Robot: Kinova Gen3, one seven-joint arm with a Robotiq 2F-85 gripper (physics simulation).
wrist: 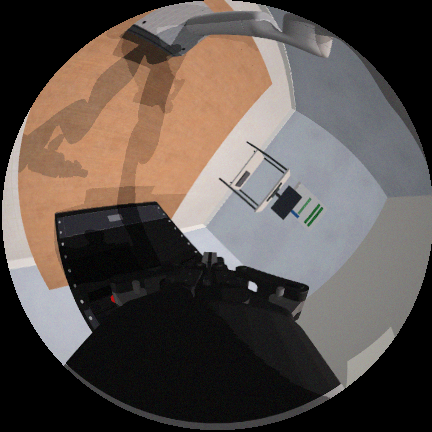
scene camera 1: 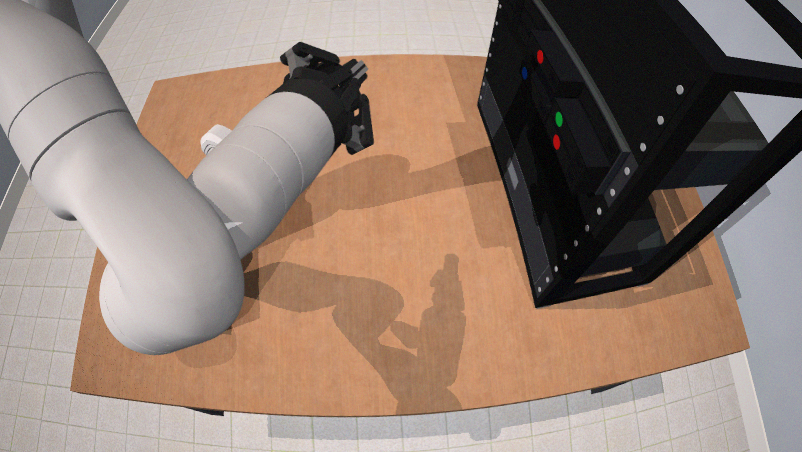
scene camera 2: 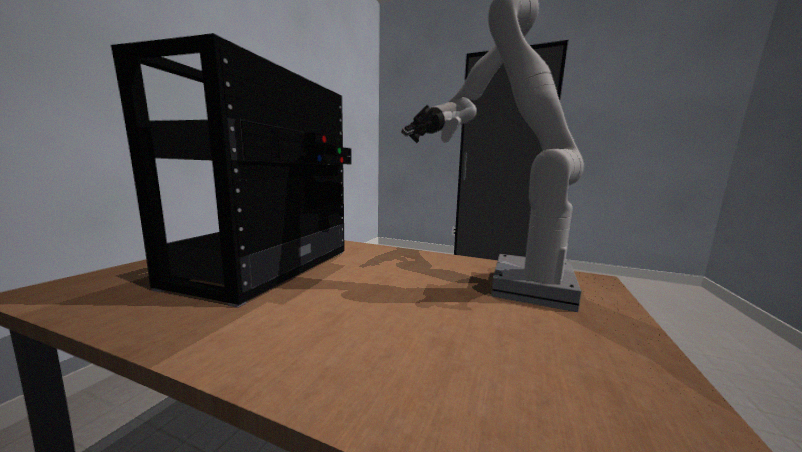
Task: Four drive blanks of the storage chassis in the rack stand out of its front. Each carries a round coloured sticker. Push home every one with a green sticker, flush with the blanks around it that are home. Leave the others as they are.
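Observation:
The black storage chassis (scene camera 2: 269, 140) sits in the rack. The blank with the green sticker (scene camera 1: 558, 119) (scene camera 2: 339, 150) stands out of the front. A red sticker (scene camera 1: 556, 142) (scene camera 2: 341, 160) is just below the green one. Another red sticker (scene camera 1: 540, 56) (scene camera 2: 324, 138) and a blue sticker (scene camera 1: 524, 72) (scene camera 2: 319, 158) are on blanks farther along the front. In the wrist view one red sticker (wrist: 113, 299) shows beside a finger link; the green one does not show there. My gripper (scene camera 1: 360, 68) (scene camera 2: 406, 131) (wrist: 209, 260) is shut and empty, in the air in front of the rack, apart from the blanks.
The black rack (scene camera 1: 623, 174) (scene camera 2: 224, 168) (wrist: 107, 210) stands on the wooden table (scene camera 1: 348, 370) (scene camera 2: 426, 359) (wrist: 210, 100), with a lower panel along its foot. The arm's base (scene camera 2: 536, 294) (wrist: 155, 35) is at the opposite side. A white wheeled cart (wrist: 248, 170) stands beyond the table.

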